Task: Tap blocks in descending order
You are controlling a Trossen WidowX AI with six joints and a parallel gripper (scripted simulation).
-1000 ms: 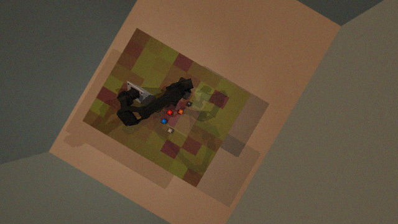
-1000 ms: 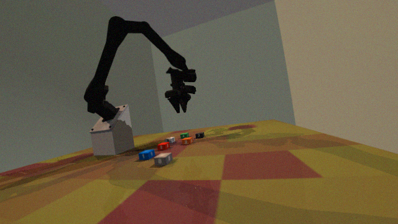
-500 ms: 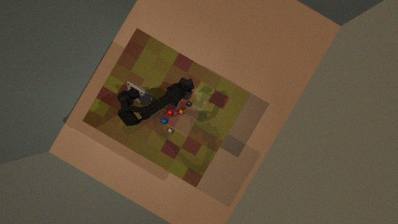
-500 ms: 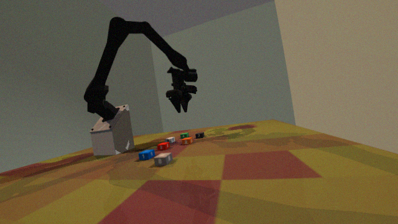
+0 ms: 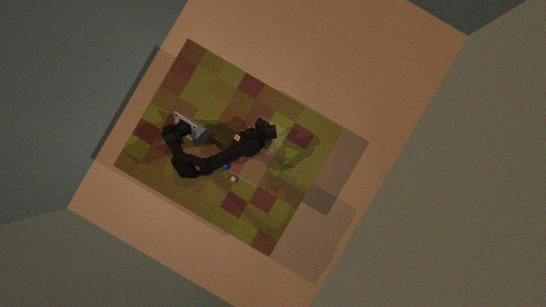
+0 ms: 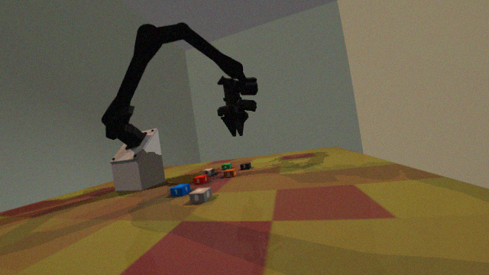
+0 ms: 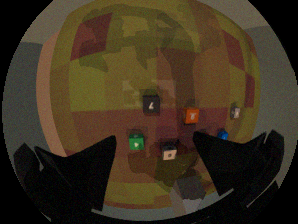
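My gripper tip is now 11 cm above the orange block, 9 cm to the left of it and 2 cm past it. The rest, counted from my gripper tip: black block: 11 cm below, 1 cm ahead; then green block: 11 cm below, 8 cm behind, 3 cm to the left; then white block: 12 cm behind, 11 cm below, 5 cm to the right.
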